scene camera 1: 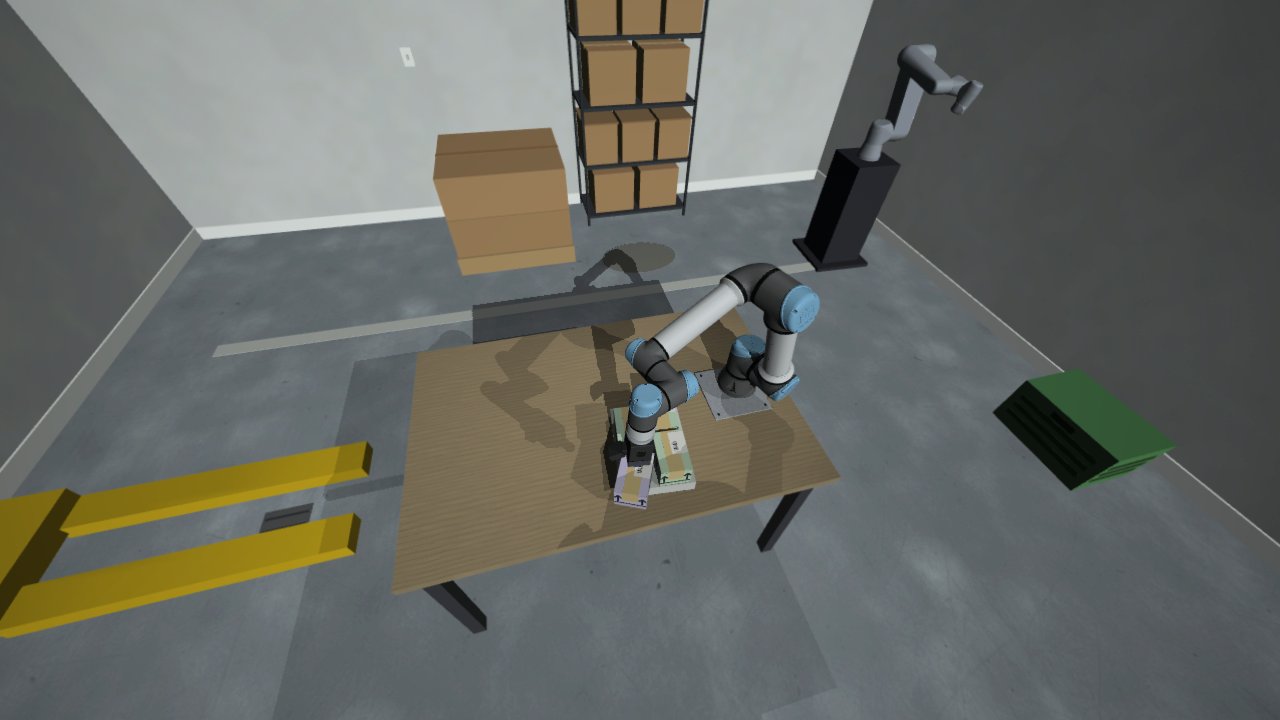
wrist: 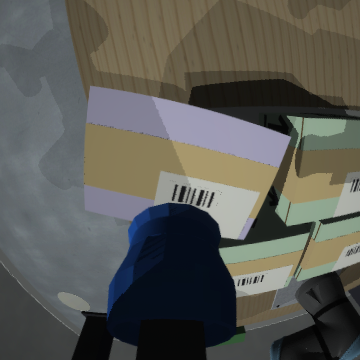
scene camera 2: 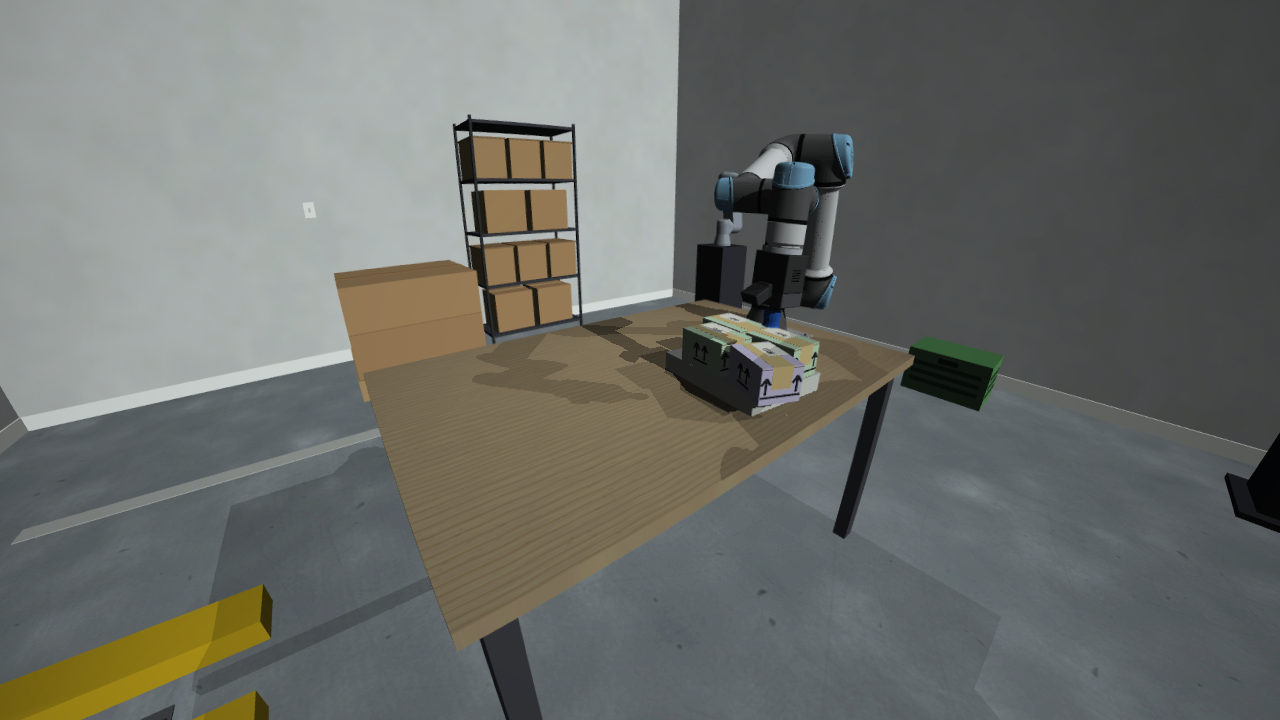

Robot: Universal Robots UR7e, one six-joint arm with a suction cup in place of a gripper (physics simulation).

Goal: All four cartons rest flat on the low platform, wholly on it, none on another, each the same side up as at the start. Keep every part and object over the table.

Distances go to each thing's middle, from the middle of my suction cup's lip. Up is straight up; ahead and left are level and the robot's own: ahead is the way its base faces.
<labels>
I see my suction cup 120 mm above the lilac carton (scene camera 2: 767, 375). Also, from my suction cup: low grey platform (scene camera 1: 654, 488) 80 mm behind, 140 mm to the right, 180 mm below.
</labels>
